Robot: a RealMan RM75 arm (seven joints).
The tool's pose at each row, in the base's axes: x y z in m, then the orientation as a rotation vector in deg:
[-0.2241 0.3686 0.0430 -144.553 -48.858 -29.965]
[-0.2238 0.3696 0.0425 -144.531 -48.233 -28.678]
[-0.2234 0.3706 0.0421 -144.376 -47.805 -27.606]
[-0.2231 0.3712 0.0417 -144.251 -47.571 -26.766]
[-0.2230 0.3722 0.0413 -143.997 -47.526 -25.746]
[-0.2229 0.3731 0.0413 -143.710 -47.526 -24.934]
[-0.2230 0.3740 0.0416 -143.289 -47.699 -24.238]
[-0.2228 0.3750 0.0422 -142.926 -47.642 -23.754]
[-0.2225 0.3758 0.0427 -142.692 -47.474 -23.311]
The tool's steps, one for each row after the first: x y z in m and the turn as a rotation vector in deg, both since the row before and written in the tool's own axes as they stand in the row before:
[0.0005 -0.0004 0.0010 0.565 -0.623 0.677]
[0.0006 -0.0004 0.0009 0.575 -0.495 0.489]
[0.0003 -0.0001 0.0007 0.439 -0.414 0.312]
[0.0004 -0.0005 0.0009 0.592 -0.526 0.201]
[0.0005 -0.0006 0.0005 0.540 -0.400 0.127]
[0.0005 -0.0008 0.0002 0.596 -0.326 -0.030]
[0.0009 -0.0008 0.0000 0.500 -0.159 0.097]
[0.0008 -0.0005 0.0000 0.384 -0.152 0.181]

